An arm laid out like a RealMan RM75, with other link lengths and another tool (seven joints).
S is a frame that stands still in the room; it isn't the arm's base.
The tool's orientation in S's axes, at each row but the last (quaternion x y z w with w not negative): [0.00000 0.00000 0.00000 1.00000]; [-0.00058 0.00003 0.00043 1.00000]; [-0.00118 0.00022 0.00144 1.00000]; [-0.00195 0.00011 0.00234 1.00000]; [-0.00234 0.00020 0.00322 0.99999]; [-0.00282 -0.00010 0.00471 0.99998]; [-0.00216 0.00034 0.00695 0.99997]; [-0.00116 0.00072 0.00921 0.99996]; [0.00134 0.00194 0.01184 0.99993]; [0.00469 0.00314 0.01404 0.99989]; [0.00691 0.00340 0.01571 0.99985]
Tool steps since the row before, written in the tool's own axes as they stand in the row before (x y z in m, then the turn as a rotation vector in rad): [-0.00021 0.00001 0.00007 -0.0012 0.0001 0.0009]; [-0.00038 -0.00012 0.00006 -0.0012 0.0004 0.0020]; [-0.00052 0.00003 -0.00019 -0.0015 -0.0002 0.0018]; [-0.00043 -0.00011 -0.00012 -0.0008 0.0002 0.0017]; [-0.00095 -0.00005 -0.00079 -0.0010 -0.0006 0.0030]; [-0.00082 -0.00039 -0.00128 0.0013 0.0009 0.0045]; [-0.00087 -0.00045 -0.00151 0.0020 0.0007 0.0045]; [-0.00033 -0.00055 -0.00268 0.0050 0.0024 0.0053]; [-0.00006 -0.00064 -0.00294 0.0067 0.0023 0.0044]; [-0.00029 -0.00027 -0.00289 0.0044 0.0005 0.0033]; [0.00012 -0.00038 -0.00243 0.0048 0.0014 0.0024]
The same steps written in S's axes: [-0.00021 0.00001 0.00007 -0.0012 0.0001 0.0009]; [-0.00038 -0.00012 0.00006 -0.0012 0.0004 0.0020]; [-0.00052 0.00003 -0.00019 -0.0015 -0.0002 0.0018]; [-0.00043 -0.00011 -0.00012 -0.0008 0.0002 0.0017]; [-0.00095 -0.00006 -0.00079 -0.0010 -0.0006 0.0030]; [-0.00082 -0.00040 -0.00128 0.0013 0.0009 0.0045]; [-0.00086 -0.00047 -0.00151 0.0020 0.0007 0.0045]; [-0.00032 -0.00056 -0.00268 0.0050 0.0025 0.0053]; [-0.00006 -0.00063 -0.00294 0.0067 0.0024 0.0044]; [-0.00030 -0.00025 -0.00289 0.0044 0.0006 0.0033]; [0.00011 -0.00034 -0.00244 0.0048 0.0015 0.0024]
